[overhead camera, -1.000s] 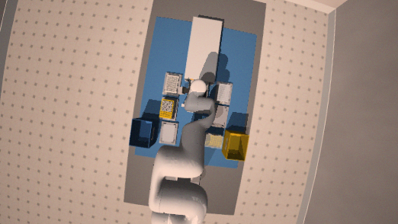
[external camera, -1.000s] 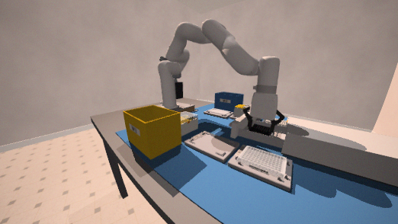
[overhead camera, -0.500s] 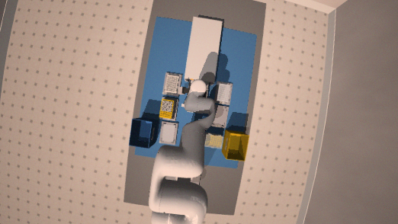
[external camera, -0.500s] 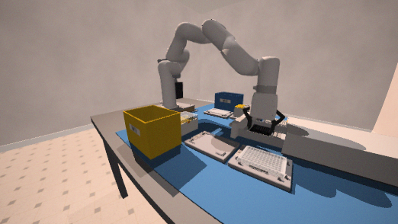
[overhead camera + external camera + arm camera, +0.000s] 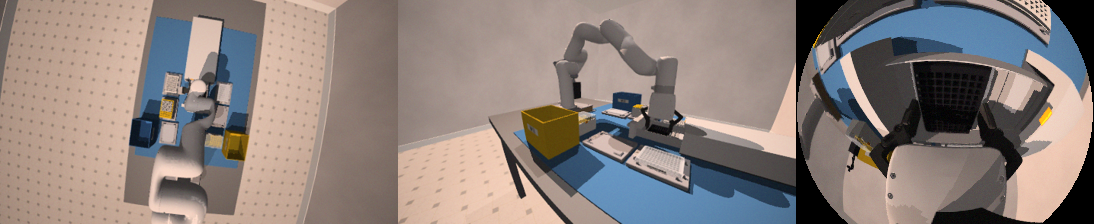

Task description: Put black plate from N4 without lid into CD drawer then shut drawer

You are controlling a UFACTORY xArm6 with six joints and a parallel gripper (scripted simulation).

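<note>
The black plate lies 1 cm below my hand. Round my hand: cooler CD: 17 cm ahead, 2 cm to the right; drawer: 4 cm ahead, 1 cm below; white plate: 18 cm to the left, 8 cm ahead, 1 cm below.
</note>
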